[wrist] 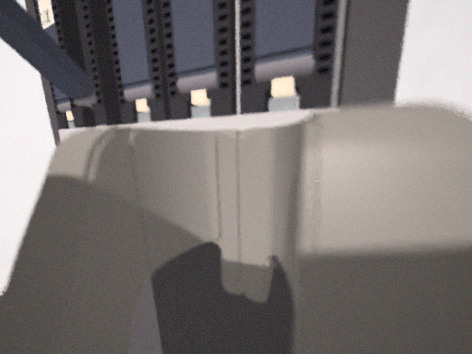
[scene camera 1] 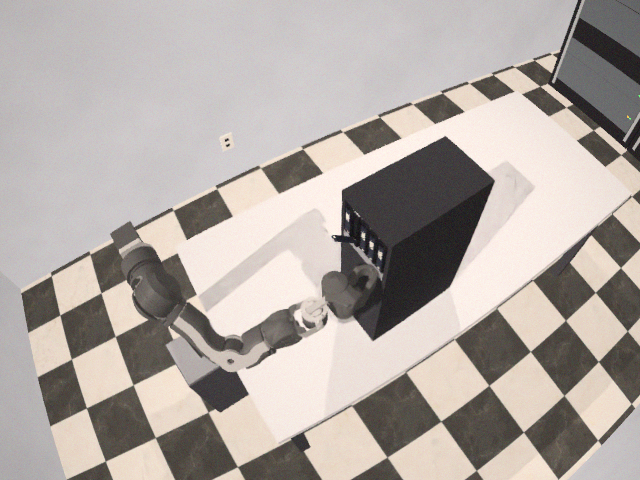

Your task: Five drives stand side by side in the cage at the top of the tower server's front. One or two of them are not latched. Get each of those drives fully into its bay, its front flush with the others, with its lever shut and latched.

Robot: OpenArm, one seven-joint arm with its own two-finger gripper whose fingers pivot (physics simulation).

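Observation:
The black tower server stands on the table with its drive cage facing the arm. The second drive from the left has its lever swung out, sticking forward and leftward from the front. The three drives to its right have their levers shut. The leftmost drive is partly hidden behind the open lever in the wrist view. My gripper is shut and empty, close in front of the server, below the drives and right of the open lever.
The white table bears the server. The arm reaches in from its base box at the table's near-left end. A dark rack cabinet stands on the checkered floor at the upper right. A wall outlet is behind.

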